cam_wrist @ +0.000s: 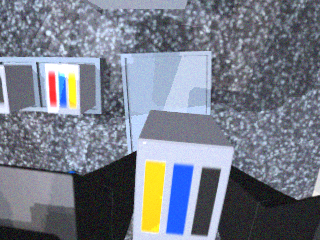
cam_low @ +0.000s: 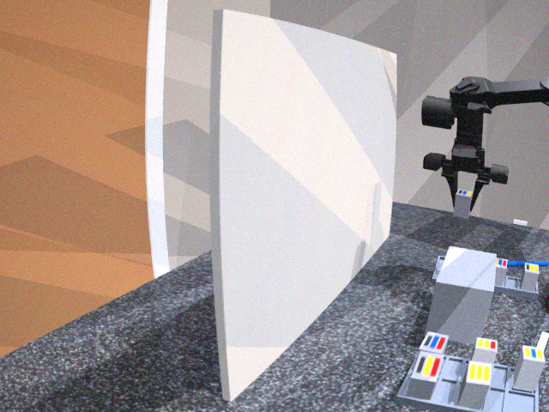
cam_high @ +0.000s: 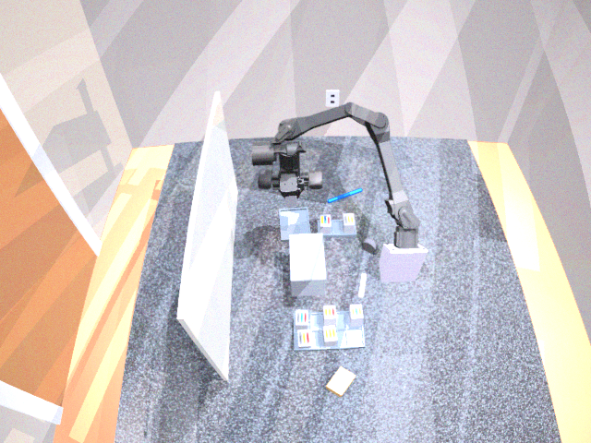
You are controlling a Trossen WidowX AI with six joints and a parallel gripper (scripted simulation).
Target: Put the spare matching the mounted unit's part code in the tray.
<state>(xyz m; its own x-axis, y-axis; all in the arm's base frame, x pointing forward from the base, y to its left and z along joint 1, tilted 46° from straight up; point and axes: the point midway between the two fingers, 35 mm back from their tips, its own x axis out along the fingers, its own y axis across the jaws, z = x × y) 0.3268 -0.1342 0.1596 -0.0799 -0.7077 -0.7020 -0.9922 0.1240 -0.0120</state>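
Right now the light blue tray is 140 mm below my gripper tip and 10 mm behind it. From my gripper tip the other things lie so: rack 140 mm behind, 130 mm below, 30 mm to the left; then mounted unit 200 mm to the left, 90 mm below, 30 mm behind; then blue pen 190 mm behind, 140 mm below, 110 mm to the right.
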